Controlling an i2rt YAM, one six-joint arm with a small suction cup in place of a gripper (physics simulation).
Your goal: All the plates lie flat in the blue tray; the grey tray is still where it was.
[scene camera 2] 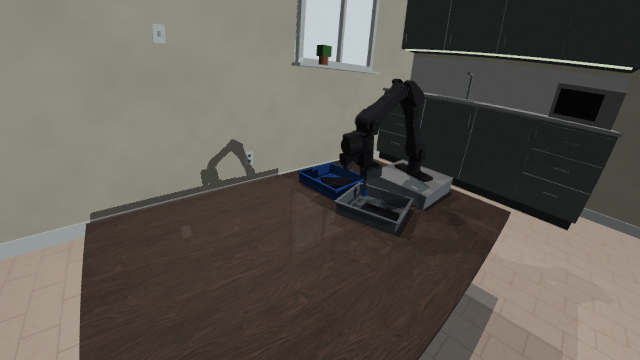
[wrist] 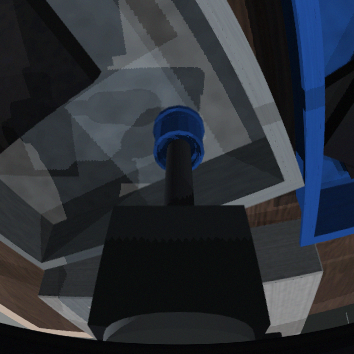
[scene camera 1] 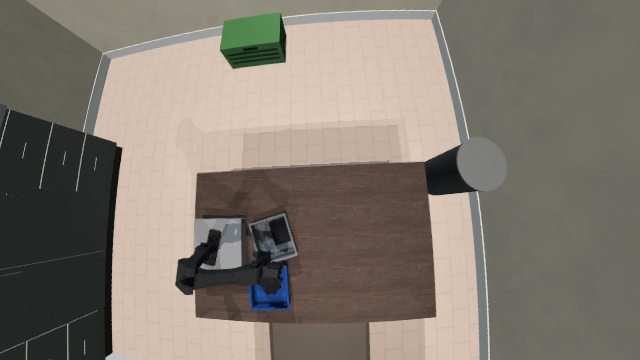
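Seen in the pictures: hand at its tool point: (scene camera 2: 364, 194) (wrist: 178, 128); arm's base at its link origin: (scene camera 2: 412, 172) (scene camera 1: 212, 247).
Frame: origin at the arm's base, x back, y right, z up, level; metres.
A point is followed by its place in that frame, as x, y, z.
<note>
My suction cup (scene camera 2: 364, 192) (wrist: 178, 137) is blue and points down over the grey tray (scene camera 1: 291, 234) @(-0.442, -0.162, -0.023) (scene camera 2: 367, 220) @(-0.427, -0.172, -0.055) (wrist: 280, 150) @(-0.324, 0.027, -0.022), near its side by the blue tray. Nothing hangs from the cup. It is hidden under the arm in scene camera 1. A dark plate (scene camera 1: 280, 231) @(-0.371, -0.162, -0.048) (scene camera 2: 382, 212) @(-0.347, -0.163, -0.048) (wrist: 40, 65) @(-0.371, -0.105, -0.048) lies in the grey tray, to one side of the cup. The blue tray (scene camera 1: 288, 290) @(-0.472, 0.165, -0.059) (scene camera 2: 320, 186) @(-0.458, 0.107, -0.042) (wrist: 312, 150) @(-0.324, 0.047, -0.022) holds a dark plate (scene camera 2: 336, 181) @(-0.355, 0.137, -0.048) (wrist: 342, 120) @(-0.329, 0.078, -0.048). A dark patch in its far corner is too unclear to name.
The arm stands on a light grey base block (scene camera 1: 232, 245) @(-0.118, -0.037, -0.006) (scene camera 2: 435, 192) @(-0.048, -0.177, -0.017) beside both trays. The trays stand close together on the brown wooden table (scene camera 1: 360, 240) @(-0.831, -0.186, -0.072) (scene camera 2: 225, 280) @(-0.925, -0.230, -0.072). A dark cylinder (scene camera 1: 481, 164) stands past the table's right edge. A green cabinet (scene camera 1: 252, 35) stands by the wall.
</note>
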